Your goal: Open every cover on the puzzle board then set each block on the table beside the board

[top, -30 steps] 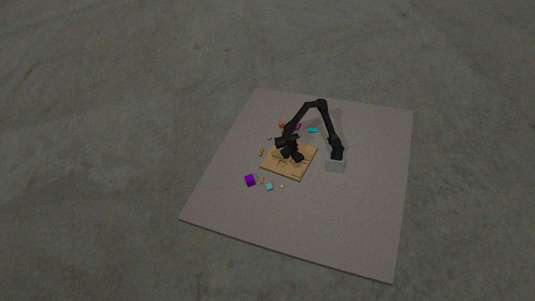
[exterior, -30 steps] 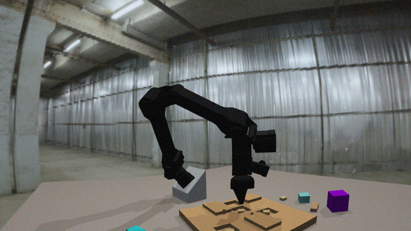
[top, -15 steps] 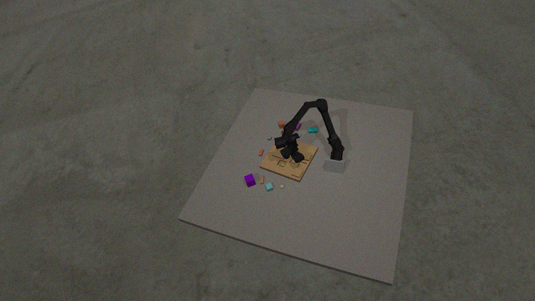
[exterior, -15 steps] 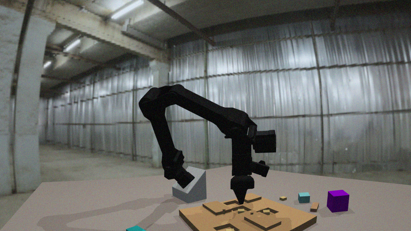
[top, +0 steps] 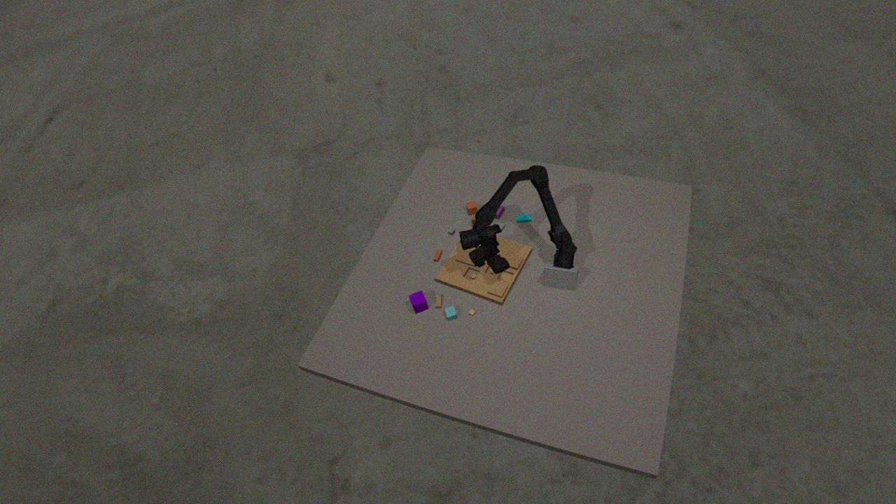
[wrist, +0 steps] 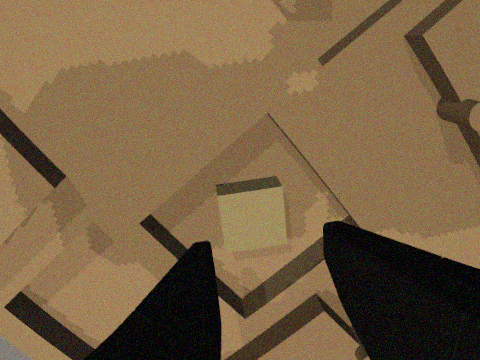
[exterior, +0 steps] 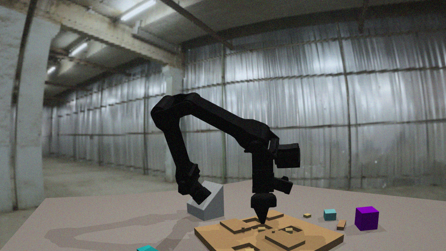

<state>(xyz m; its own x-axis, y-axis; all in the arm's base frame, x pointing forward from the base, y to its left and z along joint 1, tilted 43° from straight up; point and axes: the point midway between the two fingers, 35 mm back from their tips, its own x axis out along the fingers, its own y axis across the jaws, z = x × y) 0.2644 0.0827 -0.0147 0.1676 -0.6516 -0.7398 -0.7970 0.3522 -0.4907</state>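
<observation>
My gripper tip is 240 mm to the right of the light blue block, 70 mm short of it and 30 mm above it. From my gripper tip the other things lie so: brown block 230 mm to the right, 150 mm ahead, 20 mm below; then purple cube 250 mm to the left, 200 mm ahead, 10 mm below; then orange piece 200 mm to the left, 140 mm ahead, 40 mm below.
</observation>
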